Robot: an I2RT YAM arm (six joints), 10 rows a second.
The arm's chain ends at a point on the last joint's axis. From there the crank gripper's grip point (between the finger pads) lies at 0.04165 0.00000 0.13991 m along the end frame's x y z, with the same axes.
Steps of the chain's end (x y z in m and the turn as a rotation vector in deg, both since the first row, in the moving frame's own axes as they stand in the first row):
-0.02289 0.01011 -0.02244 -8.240 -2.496 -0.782
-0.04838 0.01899 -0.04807 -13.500 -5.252 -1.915
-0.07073 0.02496 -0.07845 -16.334 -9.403 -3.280
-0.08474 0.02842 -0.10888 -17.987 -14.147 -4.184
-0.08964 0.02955 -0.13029 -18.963 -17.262 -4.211
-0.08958 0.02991 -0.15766 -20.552 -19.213 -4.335
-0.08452 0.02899 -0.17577 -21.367 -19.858 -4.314
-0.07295 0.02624 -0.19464 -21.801 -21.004 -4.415
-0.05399 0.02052 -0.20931 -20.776 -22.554 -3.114
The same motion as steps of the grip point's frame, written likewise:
-0.02887 0.02976 -0.02217 -8.240 -2.496 -0.782
-0.06072 0.05088 -0.04858 -13.500 -5.252 -1.915
-0.09276 0.06339 -0.07890 -16.334 -9.403 -3.280
-0.11812 0.07102 -0.10941 -17.987 -14.147 -4.184
-0.13066 0.07489 -0.13144 -18.963 -17.262 -4.211
-0.13514 0.07923 -0.16023 -20.552 -19.213 -4.335
-0.13154 0.08031 -0.17913 -21.367 -19.858 -4.314
-0.12269 0.07869 -0.19856 -21.801 -21.004 -4.415
-0.10831 0.07105 -0.21285 -20.776 -22.554 -3.114

